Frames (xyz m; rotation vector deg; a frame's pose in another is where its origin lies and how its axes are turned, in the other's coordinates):
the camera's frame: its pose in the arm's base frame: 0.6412 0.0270 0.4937 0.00 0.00 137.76
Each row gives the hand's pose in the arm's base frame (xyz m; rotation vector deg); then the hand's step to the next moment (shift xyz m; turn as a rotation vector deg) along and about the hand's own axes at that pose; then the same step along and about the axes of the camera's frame.
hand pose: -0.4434 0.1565 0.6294 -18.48 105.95 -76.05
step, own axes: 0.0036 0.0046 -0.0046 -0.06 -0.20 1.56
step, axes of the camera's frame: 0.0052 0.0010 -0.0052 -1.57 0.04 0.03
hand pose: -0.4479 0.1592 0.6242 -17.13 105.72 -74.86
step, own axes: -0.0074 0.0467 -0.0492 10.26 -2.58 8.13
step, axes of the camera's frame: 0.0530 -0.0293 -0.0314 -7.80 10.18 -3.68
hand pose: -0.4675 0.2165 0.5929 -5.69 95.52 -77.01
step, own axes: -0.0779 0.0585 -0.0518 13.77 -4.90 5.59
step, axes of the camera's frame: 0.0460 -0.1003 -0.0022 -5.04 14.22 -4.15
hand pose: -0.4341 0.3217 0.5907 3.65 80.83 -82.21
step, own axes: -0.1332 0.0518 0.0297 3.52 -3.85 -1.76
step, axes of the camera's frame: -0.0317 -0.1283 0.0620 2.54 4.88 -0.23
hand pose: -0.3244 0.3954 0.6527 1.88 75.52 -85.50
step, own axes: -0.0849 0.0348 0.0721 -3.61 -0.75 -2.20
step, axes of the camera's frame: -0.0665 -0.0774 0.0566 2.83 -2.60 1.91
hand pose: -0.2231 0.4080 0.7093 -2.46 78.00 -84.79
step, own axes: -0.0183 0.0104 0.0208 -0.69 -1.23 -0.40
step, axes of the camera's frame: -0.0201 -0.0190 0.0104 0.87 0.16 1.17
